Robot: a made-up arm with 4 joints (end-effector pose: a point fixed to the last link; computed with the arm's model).
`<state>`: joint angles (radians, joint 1 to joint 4).
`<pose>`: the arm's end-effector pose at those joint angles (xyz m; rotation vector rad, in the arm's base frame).
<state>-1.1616 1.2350 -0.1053 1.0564</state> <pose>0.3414 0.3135 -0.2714 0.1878 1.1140 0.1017</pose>
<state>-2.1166 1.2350 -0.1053 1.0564</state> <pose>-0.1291 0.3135 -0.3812 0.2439 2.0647 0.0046</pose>
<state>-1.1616 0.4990 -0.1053 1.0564</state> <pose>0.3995 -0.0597 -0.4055 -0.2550 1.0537 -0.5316</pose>
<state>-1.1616 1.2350 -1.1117 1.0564</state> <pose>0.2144 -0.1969 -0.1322 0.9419 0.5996 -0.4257</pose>
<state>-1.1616 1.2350 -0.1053 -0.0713</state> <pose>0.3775 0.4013 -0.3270 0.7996 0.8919 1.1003</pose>
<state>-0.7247 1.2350 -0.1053 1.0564</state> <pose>0.4784 0.3135 -0.0894 0.1560 0.6787 0.1354</pose>
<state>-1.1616 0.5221 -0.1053 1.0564</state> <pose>0.3994 -0.0468 -0.4053 -0.2410 1.0572 -0.5119</pose>
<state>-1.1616 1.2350 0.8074 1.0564</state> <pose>0.0427 0.6244 -0.5191 -0.5713 1.4341 0.5955</pose>
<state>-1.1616 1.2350 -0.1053 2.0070</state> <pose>0.3021 0.3237 -0.1864 -0.3519 1.1050 -0.7437</pose>
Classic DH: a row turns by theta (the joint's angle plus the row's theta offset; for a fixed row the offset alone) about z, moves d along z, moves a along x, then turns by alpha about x. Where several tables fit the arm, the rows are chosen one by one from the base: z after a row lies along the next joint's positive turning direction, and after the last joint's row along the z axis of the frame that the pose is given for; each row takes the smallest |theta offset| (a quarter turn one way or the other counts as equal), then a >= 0, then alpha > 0; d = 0 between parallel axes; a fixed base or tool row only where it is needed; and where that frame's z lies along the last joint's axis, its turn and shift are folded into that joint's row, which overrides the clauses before.
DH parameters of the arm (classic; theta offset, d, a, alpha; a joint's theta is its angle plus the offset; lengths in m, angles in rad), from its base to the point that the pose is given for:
base (fixed): 0 0.1283 0 1.5708
joint 1: 0 0.0626 0.0916 -1.5708
joint 2: 0 -0.3675 0.2757 -1.5708
joint 3: 0 -0.1974 0.3469 -1.5708
joint 4: 1.3812 0 0.1029 3.1416
tool (fixed): 1.3812 0.4962 0 0

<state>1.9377 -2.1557 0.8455 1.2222</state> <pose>0.4205 -0.6069 -0.3196 2.3276 0.8098 -0.9864</pose>
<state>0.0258 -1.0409 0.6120 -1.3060</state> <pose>0.3895 -0.9676 -0.0813 0.5623 0.2125 0.2639</pose>
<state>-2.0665 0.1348 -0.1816 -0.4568</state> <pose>-0.1677 -0.2605 -0.5905 0.5691 1.8172 0.3791</pose>
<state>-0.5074 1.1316 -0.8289 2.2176</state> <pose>0.3063 -0.0531 0.1359 0.5883 0.5185 -1.2210</pose>
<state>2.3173 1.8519 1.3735 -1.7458</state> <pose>0.5102 0.7978 0.6145 -1.6943 0.9964 0.6524</pose>
